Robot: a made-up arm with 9 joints. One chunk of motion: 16 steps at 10 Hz.
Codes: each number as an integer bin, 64 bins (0 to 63) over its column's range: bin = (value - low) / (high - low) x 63, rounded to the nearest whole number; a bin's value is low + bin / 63 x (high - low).
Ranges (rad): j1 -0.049..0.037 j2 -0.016..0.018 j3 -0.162..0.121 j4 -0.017..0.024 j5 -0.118..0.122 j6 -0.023..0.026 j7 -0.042..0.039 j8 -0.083..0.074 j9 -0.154..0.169
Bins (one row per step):
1: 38 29 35 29 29 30 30 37 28
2: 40 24 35 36 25 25 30 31 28
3: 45 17 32 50 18 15 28 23 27
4: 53 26 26 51 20 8 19 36 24
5: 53 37 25 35 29 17 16 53 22
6: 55 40 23 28 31 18 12 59 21
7: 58 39 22 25 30 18 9 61 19
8: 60 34 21 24 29 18 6 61 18
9: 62 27 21 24 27 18 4 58 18
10: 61 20 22 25 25 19 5 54 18
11: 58 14 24 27 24 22 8 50 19
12: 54 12 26 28 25 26 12 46 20
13: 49 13 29 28 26 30 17 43 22
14: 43 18 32 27 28 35 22 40 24
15: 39 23 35 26 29 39 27 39 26
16: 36 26 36 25 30 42 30 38 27
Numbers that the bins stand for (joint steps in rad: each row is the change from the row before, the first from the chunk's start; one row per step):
1: 0.00287 -0.00035 -0.00478 0.00187 -0.00752 0.00033 -0.00343 0.00921 -0.01044
2: 0.00560 -0.00305 -0.00478 0.00643 -0.02276 -0.00356 -0.00343 -0.00575 -0.01044
3: 0.01243 -0.00683 -0.01825 0.01554 -0.04943 -0.01133 -0.00600 -0.02568 -0.01557
4: 0.02335 -0.00197 -0.04521 0.01619 -0.04181 -0.01678 -0.01757 0.00671 -0.03095
5: 0.02335 0.00397 -0.04970 0.00578 -0.00752 -0.00978 -0.02143 0.04908 -0.04121
6: 0.02608 0.00559 -0.05868 0.00122 0.00010 -0.00900 -0.02657 0.06403 -0.04633
7: 0.03017 0.00505 -0.06317 -0.00073 -0.00371 -0.00900 -0.03043 0.06902 -0.05659
8: 0.03290 0.00235 -0.06767 -0.00138 -0.00752 -0.00900 -0.03429 0.06902 -0.06171
9: 0.03563 -0.00143 -0.06767 -0.00138 -0.01514 -0.00900 -0.03686 0.06154 -0.06171
10: 0.03427 -0.00521 -0.06317 -0.00073 -0.02276 -0.00822 -0.03557 0.05157 -0.06171
11: 0.03017 -0.00844 -0.05419 0.00057 -0.02657 -0.00589 -0.03171 0.04160 -0.05659
12: 0.02471 -0.00952 -0.04521 0.00122 -0.02276 -0.00278 -0.02657 0.03163 -0.05146
13: 0.01789 -0.00898 -0.03173 0.00122 -0.01895 0.00033 -0.02014 0.02416 -0.04121
14: 0.00970 -0.00629 -0.01825 0.00057 -0.01133 0.00422 -0.01371 0.01668 -0.03095
15: 0.00424 -0.00359 -0.00478 -0.00008 -0.00752 0.00733 -0.00729 0.01419 -0.02070
16: 0.00014 -0.00197 -0.00029 -0.00073 -0.00371 0.00967 -0.00343 0.01170 -0.01557

